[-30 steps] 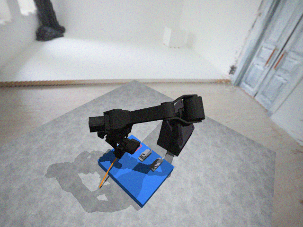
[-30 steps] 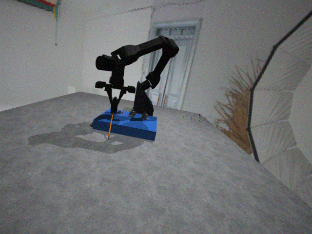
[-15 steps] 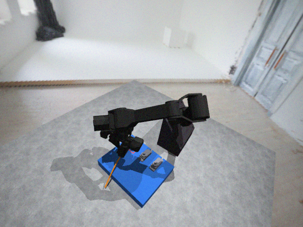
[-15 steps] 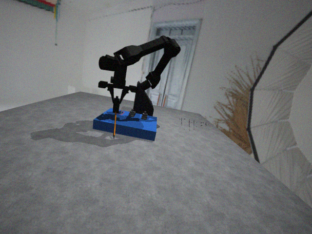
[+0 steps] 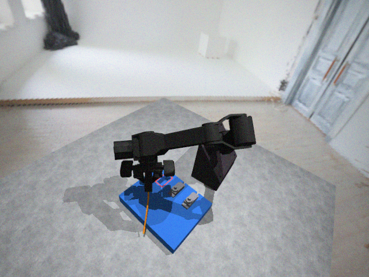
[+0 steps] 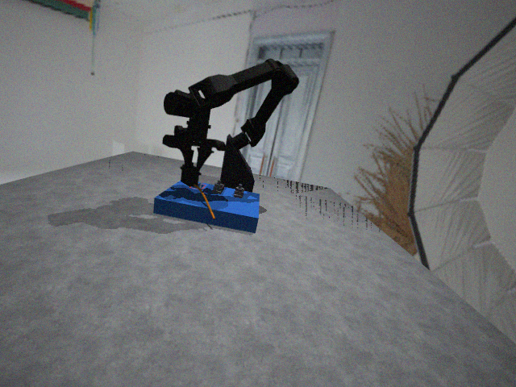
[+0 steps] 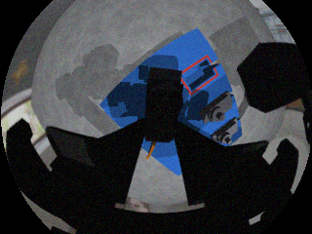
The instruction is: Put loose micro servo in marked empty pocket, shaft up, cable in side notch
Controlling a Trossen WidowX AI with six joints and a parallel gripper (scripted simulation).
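Right now the blue deck is 100 mm below my gripper tip, 70 mm to the left of it and 30 mm ahead of it.
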